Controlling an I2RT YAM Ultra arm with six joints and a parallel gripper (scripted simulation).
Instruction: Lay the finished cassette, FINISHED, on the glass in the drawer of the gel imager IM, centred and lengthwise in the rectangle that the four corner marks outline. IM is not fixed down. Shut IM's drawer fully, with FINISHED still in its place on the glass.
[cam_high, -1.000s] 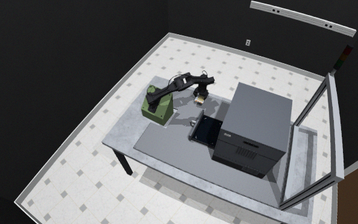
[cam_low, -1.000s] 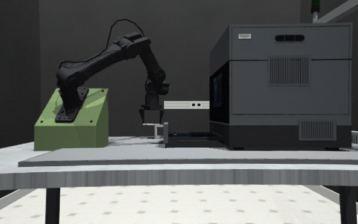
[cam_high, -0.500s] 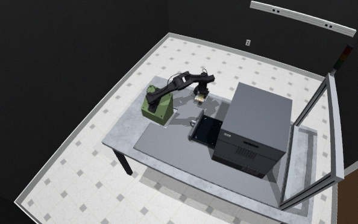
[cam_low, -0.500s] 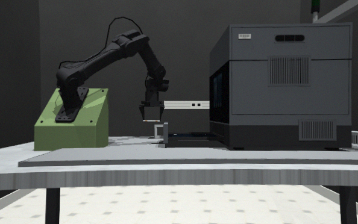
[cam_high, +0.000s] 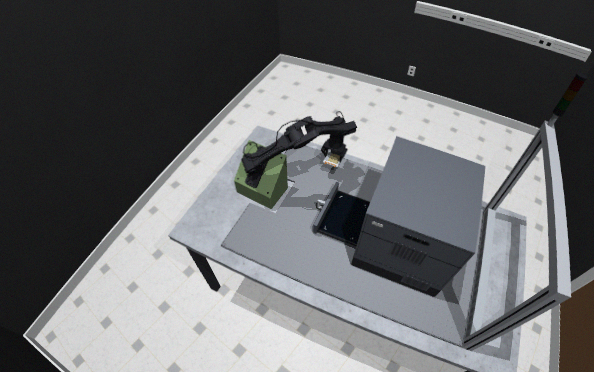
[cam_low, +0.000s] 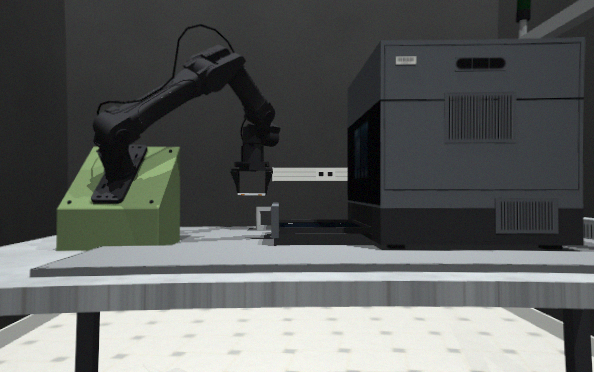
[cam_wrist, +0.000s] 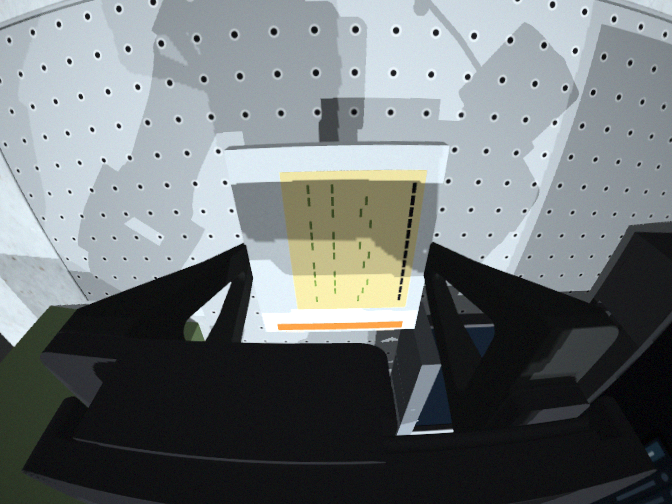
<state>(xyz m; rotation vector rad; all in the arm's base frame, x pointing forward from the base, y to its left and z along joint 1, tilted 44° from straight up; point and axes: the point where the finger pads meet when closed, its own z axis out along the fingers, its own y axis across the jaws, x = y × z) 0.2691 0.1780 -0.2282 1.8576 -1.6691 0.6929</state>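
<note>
The cassette is 1 cm below my hand. Also, from my hand: imager drawer 21 cm ahead, 24 cm to the right, 6 cm below.
</note>
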